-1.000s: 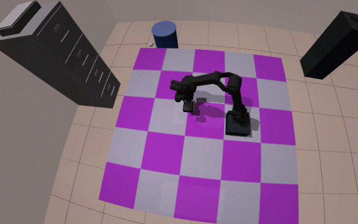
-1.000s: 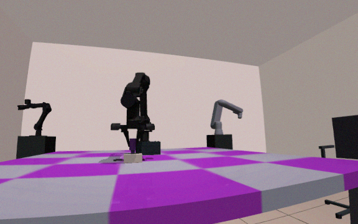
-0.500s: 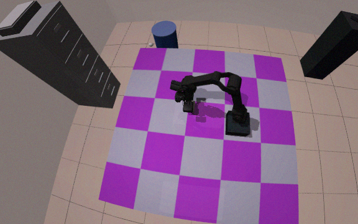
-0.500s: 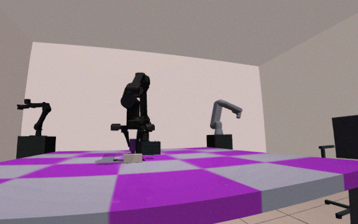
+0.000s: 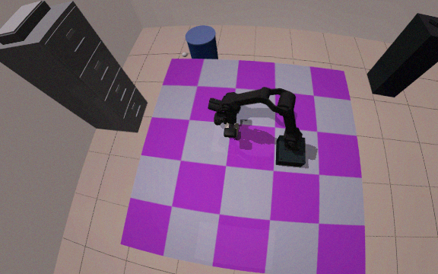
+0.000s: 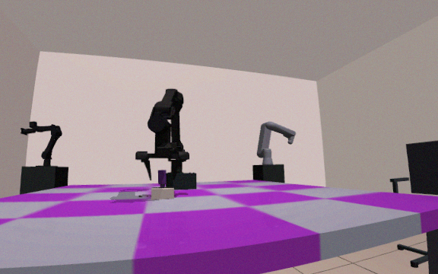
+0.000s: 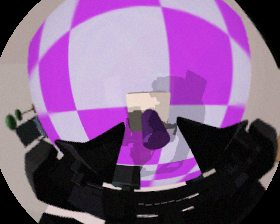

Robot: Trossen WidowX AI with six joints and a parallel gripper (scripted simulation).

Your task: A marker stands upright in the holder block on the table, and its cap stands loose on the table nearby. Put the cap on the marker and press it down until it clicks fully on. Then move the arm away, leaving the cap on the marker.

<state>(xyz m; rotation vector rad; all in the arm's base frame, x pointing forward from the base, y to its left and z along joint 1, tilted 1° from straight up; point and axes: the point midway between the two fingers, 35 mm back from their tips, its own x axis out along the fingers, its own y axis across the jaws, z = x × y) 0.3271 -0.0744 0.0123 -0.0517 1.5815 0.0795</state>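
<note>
My gripper tip is 1 cm below the purple cap. The rest, counted from my gripper tip: cream holder block (5 cm below).
</note>
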